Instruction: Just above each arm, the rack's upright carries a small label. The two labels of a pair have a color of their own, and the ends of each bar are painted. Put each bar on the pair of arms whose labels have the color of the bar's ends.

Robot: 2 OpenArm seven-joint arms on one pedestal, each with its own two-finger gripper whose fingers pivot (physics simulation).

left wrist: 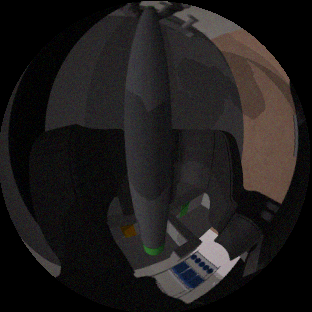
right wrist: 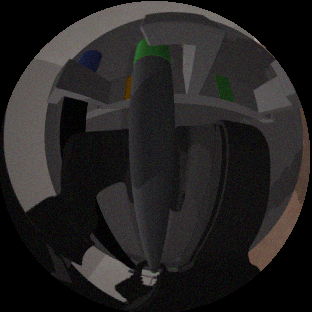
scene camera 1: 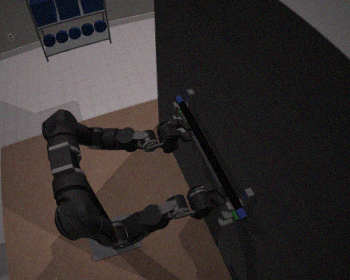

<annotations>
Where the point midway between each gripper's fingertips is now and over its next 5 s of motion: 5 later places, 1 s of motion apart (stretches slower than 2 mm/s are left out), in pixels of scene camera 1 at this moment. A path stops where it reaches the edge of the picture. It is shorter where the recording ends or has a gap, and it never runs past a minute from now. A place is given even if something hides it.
My left gripper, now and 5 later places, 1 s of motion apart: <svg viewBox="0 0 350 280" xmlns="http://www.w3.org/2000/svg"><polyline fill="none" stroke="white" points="193,127 174,132 182,132 192,129 162,134 177,134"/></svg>
My right gripper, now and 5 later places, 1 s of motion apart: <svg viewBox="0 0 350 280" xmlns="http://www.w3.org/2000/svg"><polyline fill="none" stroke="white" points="228,191 207,197 218,195 227,192 193,200 214,197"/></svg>
</annotations>
